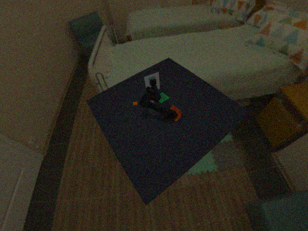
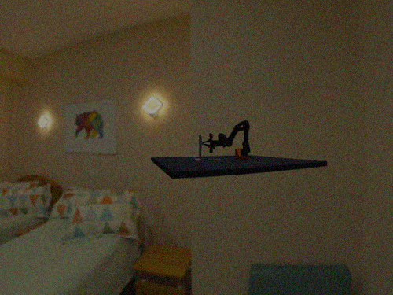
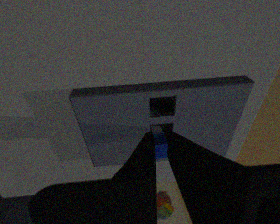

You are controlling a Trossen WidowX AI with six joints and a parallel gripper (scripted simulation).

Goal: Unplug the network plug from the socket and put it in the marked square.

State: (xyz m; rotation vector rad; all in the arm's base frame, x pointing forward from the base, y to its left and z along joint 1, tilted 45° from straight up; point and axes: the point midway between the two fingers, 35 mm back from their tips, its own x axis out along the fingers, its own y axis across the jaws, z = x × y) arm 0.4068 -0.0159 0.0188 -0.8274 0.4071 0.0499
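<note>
The upright panel lies 5 cm below my gripper tip and 2 cm ahead of it. From my gripper tip the other things lie so: green marked square (16 cm below, 13 cm behind, 3 cm to the right); then network plug (right at my gripper tip); then orange block (27 cm to the left, 15 cm below, 6 cm behind).
</note>
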